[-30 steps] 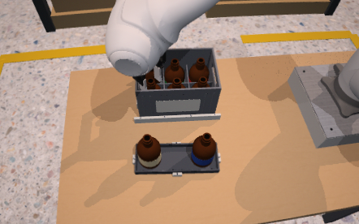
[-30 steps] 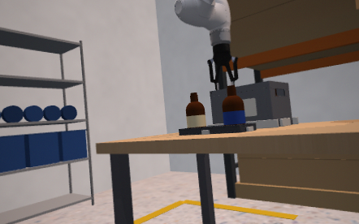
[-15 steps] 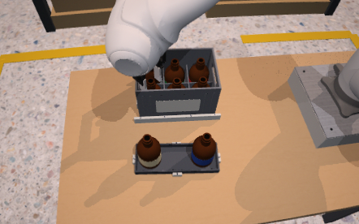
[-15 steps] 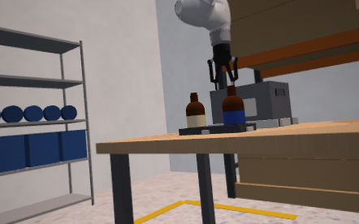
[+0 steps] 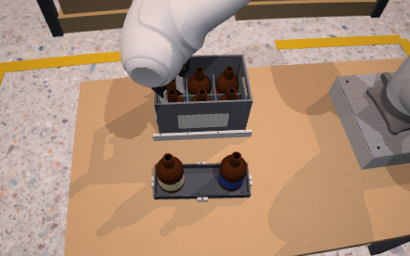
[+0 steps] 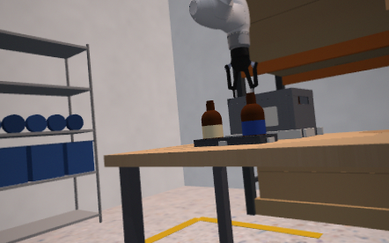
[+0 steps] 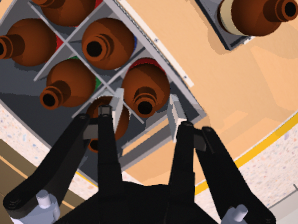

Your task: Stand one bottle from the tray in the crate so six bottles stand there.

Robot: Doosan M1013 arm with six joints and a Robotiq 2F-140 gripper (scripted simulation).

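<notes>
The grey crate lies 9 cm below my hand, 9 cm behind it and 3 cm to the right of it. Also, from my hand: dark tray 22 cm to the left, 16 cm below, 4 cm behind.
</notes>
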